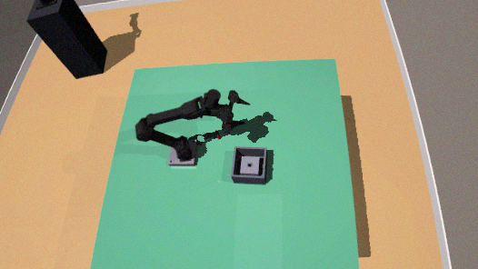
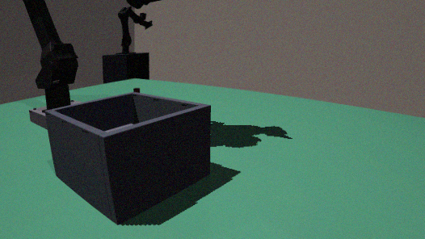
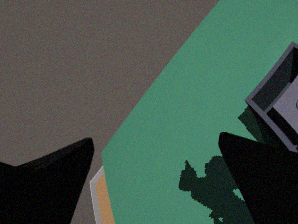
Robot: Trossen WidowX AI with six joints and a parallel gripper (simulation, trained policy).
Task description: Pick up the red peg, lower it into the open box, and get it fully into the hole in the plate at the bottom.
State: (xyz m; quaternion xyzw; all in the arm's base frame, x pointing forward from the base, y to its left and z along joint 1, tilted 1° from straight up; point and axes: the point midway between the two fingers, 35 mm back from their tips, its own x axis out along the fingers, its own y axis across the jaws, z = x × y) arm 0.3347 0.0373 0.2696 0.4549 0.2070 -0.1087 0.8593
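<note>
Now: gripper tip 250 mm above the red peg, 180 mm past it and 50 mm to the right of it. Also, from my gripper tip: dark box 260 mm below, 150 mm to the right, 30 mm behind; then grey plate 240 mm below, 150 mm to the right, 30 mm behind.
</note>
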